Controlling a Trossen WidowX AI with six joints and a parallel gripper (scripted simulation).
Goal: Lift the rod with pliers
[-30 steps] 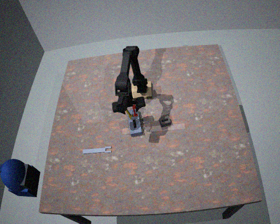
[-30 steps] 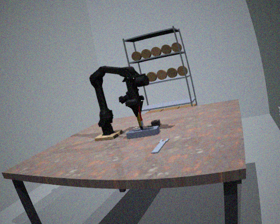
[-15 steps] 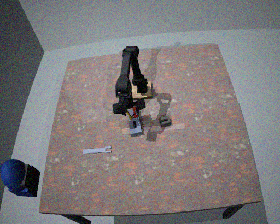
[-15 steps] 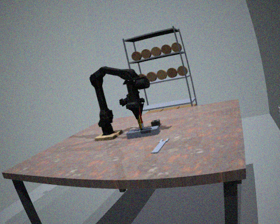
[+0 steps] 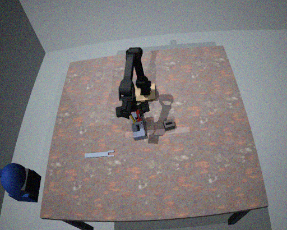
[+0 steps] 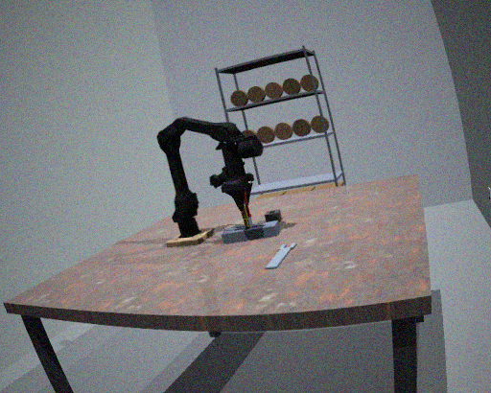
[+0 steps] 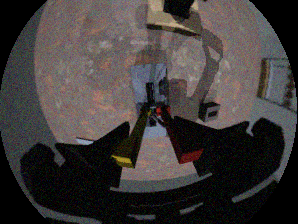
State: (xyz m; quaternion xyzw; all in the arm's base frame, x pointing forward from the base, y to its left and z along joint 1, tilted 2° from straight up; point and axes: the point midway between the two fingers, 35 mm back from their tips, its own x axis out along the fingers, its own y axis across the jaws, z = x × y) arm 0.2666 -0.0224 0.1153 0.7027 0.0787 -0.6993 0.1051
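Now: the grey channel block 10 mm to the left of my gripper tip and 80 mm below it. Round my gripper tip: flat grey forked bar: 200 mm ahead, 180 mm to the right, 100 mm below; small dark holster: 10 mm behind, 200 mm to the left, 90 mm below.
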